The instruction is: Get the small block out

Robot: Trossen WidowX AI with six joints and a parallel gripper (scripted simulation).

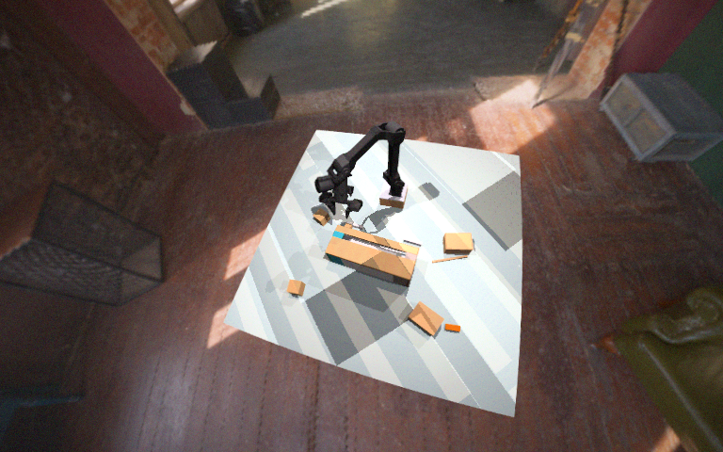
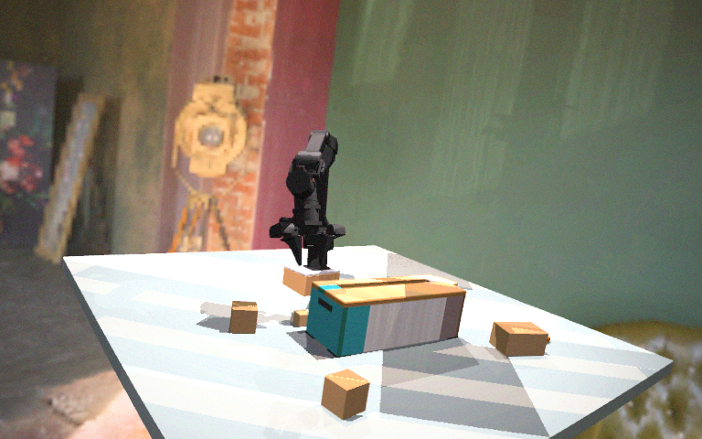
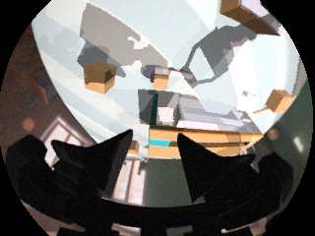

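My gripper tip is now 2 cm past the small tan block and 14 cm above it. From my gripper tip the other things lie so: orange piece: 32 cm ahead, 58 cm to the left, 15 cm below; thin stick: 2 cm ahead, 52 cm to the left, 15 cm below; box: 7 cm ahead, 18 cm to the left, 10 cm below.
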